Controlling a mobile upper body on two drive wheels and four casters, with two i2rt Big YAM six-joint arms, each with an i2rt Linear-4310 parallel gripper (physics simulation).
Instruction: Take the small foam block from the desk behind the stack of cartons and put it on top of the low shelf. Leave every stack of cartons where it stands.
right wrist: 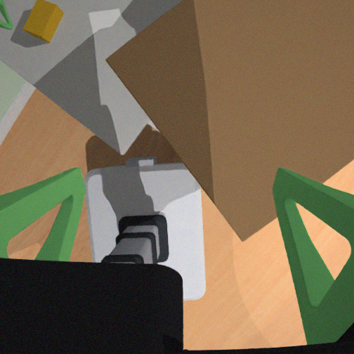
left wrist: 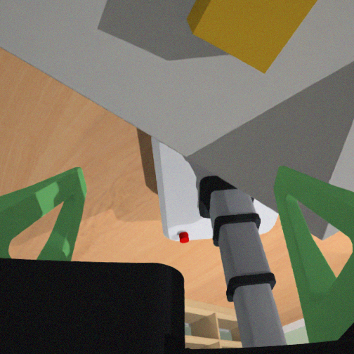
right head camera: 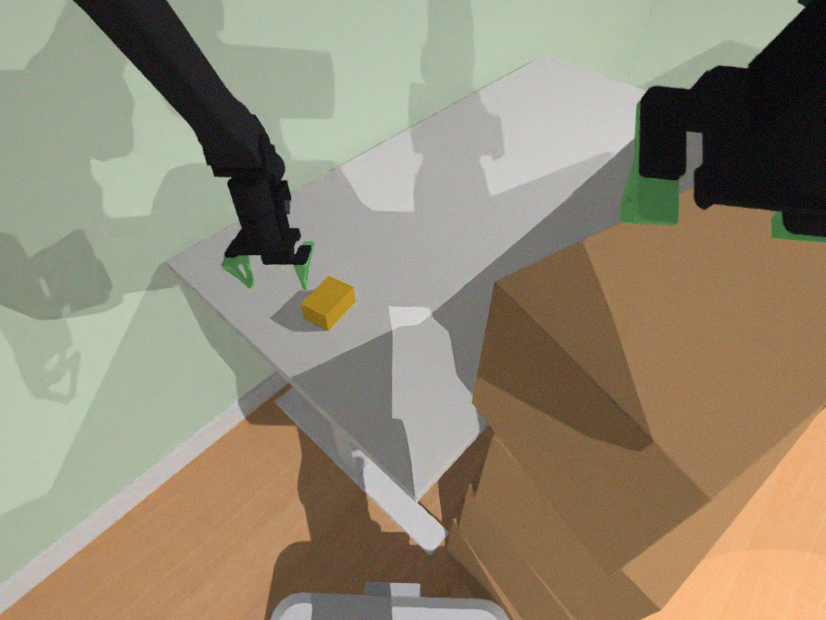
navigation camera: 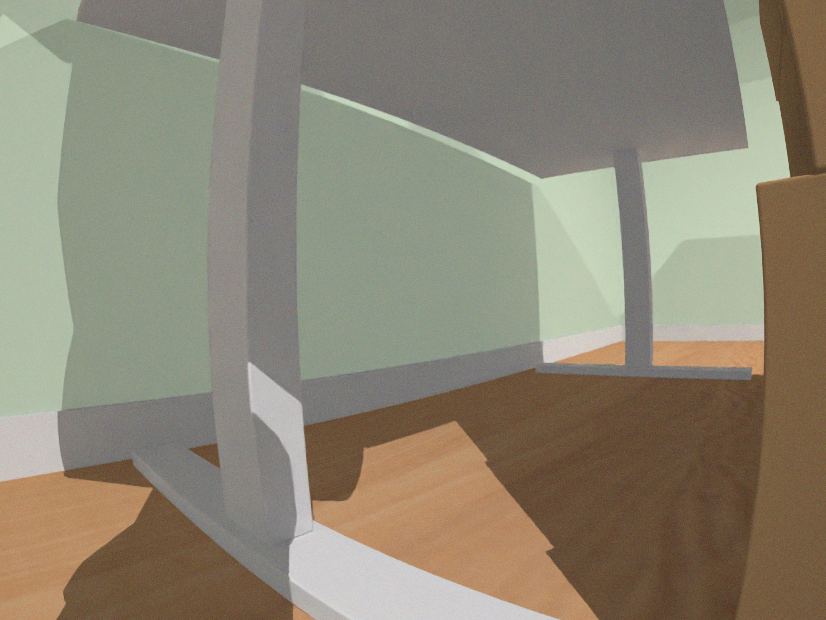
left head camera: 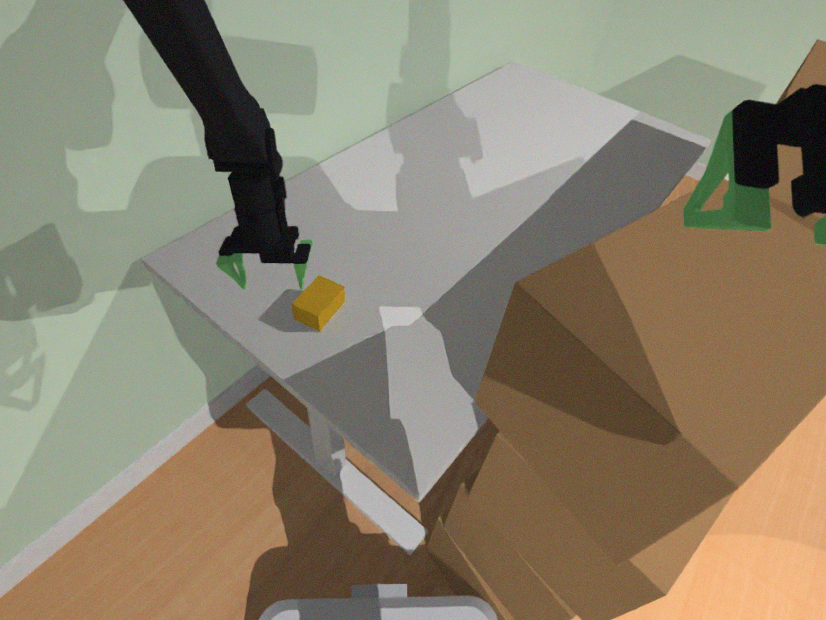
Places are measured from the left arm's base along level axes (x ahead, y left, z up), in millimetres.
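Where they show: left gripper, fingertip midpoint: (right head camera: 278, 287) (left head camera: 273, 287); right gripper, fingertip midpoint: (right head camera: 698, 220) (left head camera: 751, 226).
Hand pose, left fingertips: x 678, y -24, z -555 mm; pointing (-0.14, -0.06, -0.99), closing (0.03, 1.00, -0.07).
Note:
Each offset is from my left fingertips to the top centre of the thing. "spot": to the spot under its first point. Level surfaces: height alone.
The small yellow foam block {dx +66, dy -64, dz -90 mm} (left head camera: 318, 303) (right head camera: 328, 303) (left wrist: 250, 30) (right wrist: 44, 21) lies on the grey desk {dz -135 mm} (left head camera: 400, 253) (right head camera: 413, 253) (left wrist: 65, 30). My left gripper (left head camera: 272, 286) (right head camera: 278, 286) (left wrist: 179, 177) is open and empty, above the desk, up and left of the block in the head views. My right gripper (left head camera: 773, 230) (right head camera: 725, 230) (right wrist: 178, 178) is open and empty, above the stack of cartons {dx -188, dy -595, dz +225 mm} (left head camera: 700, 300) (right head camera: 700, 320) (right wrist: 275, 100). A pale wooden shelf unit (left wrist: 210, 327) shows partly in the left wrist view; I cannot tell if it is the low shelf.
The white robot base (left head camera: 433, 608) (left wrist: 180, 200) (right wrist: 185, 240) stands beside the desk's near corner. A desk leg {spot: dx +24, dy -86, dz -567 mm} (navigation camera: 273, 233) and its foot (navigation camera: 373, 573) stand close in the navigation view, with cartons {spot: dx -205, dy -343, dz -670 mm} (navigation camera: 793, 400) at the right edge. A green wall (left head camera: 66, 233) runs behind the desk.

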